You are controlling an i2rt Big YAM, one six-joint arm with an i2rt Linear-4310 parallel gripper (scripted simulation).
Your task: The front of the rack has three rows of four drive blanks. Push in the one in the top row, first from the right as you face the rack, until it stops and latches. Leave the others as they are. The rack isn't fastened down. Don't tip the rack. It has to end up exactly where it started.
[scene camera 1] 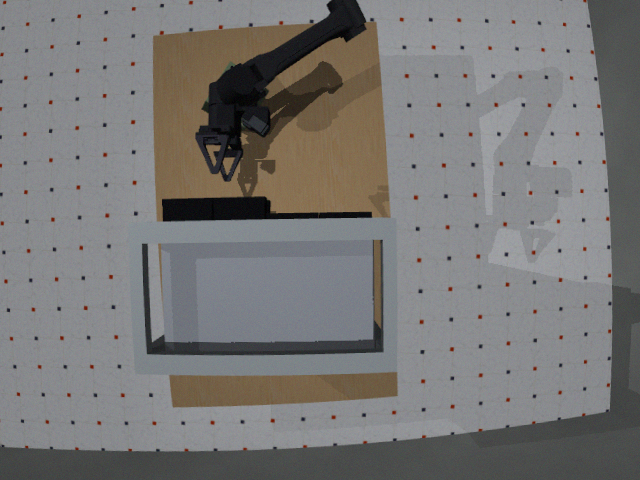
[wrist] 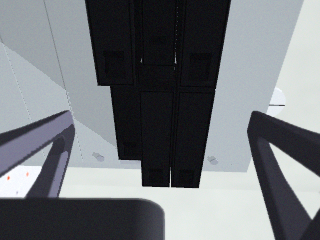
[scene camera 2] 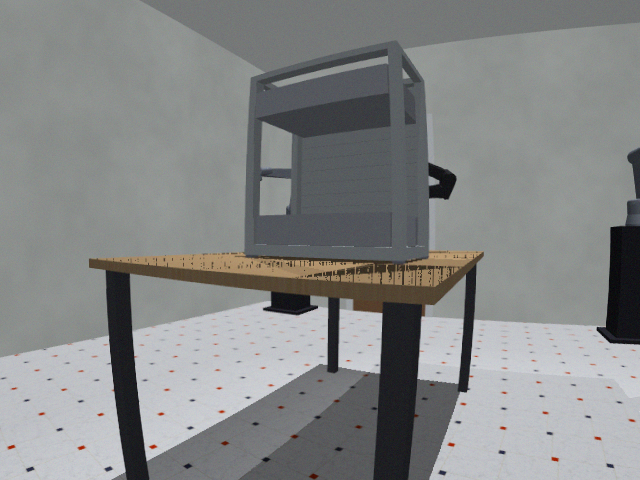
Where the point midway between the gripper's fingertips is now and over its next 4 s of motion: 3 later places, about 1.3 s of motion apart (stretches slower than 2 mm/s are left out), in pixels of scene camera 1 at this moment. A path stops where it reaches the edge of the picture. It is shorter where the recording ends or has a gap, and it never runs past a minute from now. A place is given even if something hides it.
The gripper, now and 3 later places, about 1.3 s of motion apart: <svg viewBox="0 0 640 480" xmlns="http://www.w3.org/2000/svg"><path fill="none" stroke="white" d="M221 177L189 166L190 197L190 214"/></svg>
